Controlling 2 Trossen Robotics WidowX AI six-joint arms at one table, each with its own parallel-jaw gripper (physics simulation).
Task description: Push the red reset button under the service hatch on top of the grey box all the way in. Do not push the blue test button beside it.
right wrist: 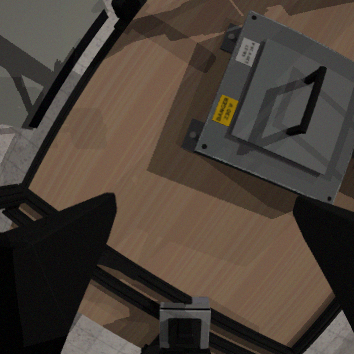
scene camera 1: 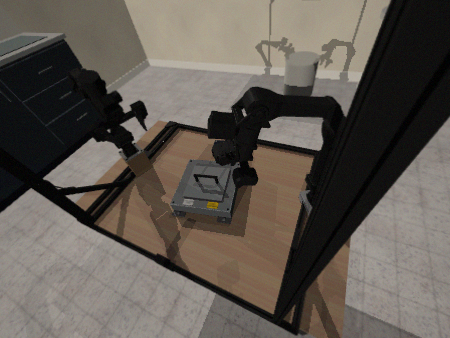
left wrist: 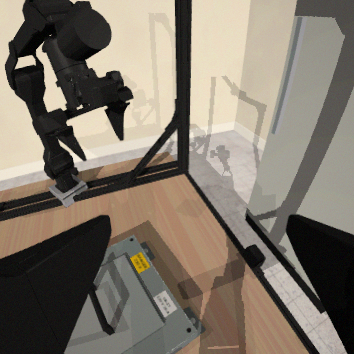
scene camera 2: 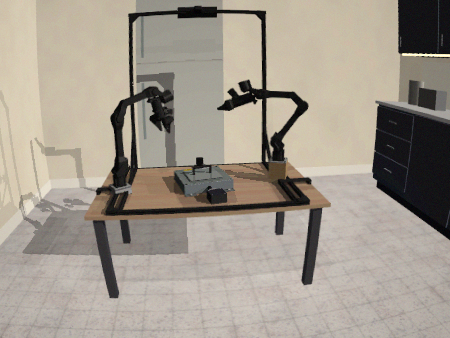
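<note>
The grey box (scene camera 1: 179,196) (scene camera 2: 202,188) (left wrist: 150,285) (right wrist: 215,137) stands on the table. Its service hatch (scene camera 1: 200,192) (right wrist: 280,60) lies flat on top, with a black handle (scene camera 1: 206,176) (scene camera 2: 201,165) (left wrist: 102,315) (right wrist: 312,102). The red reset button and blue test button do not show. My left gripper (scene camera 2: 220,108) (left wrist: 199,223) is open and empty, high above the table. My right gripper (scene camera 2: 165,130) (left wrist: 104,149) (right wrist: 206,203) is open and empty, pointing down above the table at the right arm's side of the box; its fingers are hard to separate in scene camera 1.
A black frame edges the table, with tall uprights (scene camera 2: 264,90) (left wrist: 183,90). A small black block (scene camera 2: 217,195) stands at the table's front edge in scene camera 2, close to the box. A tan block (scene camera 1: 140,164) (scene camera 2: 277,170) sits at the left arm's base.
</note>
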